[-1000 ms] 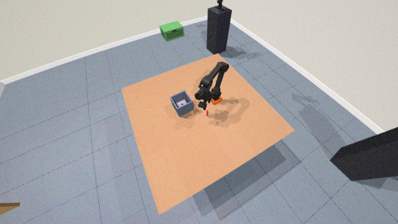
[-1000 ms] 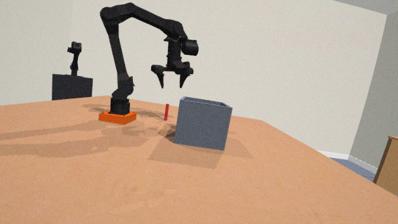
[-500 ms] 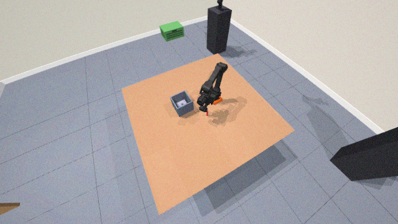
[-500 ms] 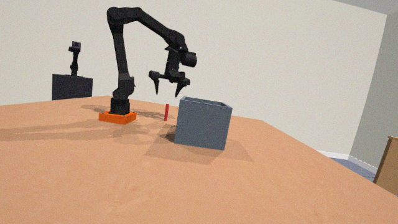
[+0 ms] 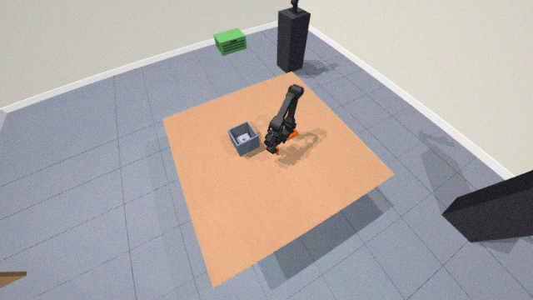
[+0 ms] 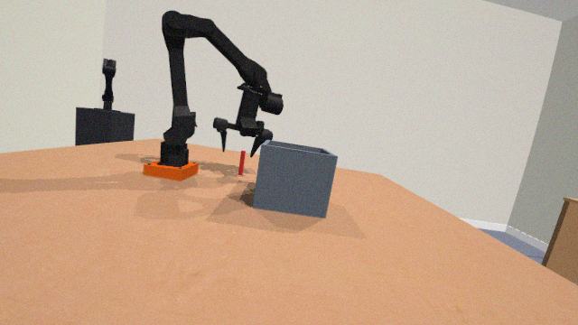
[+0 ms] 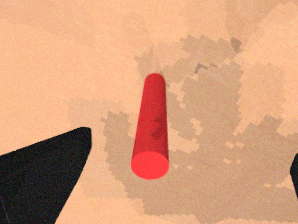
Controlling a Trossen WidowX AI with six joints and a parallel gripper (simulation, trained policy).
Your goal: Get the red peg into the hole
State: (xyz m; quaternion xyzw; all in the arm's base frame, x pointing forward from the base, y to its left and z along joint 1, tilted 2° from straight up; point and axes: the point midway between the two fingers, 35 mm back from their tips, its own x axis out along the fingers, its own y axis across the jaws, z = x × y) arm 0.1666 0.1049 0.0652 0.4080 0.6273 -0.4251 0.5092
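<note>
My gripper tip is 20 mm short of the red peg and 30 mm above it.
</note>
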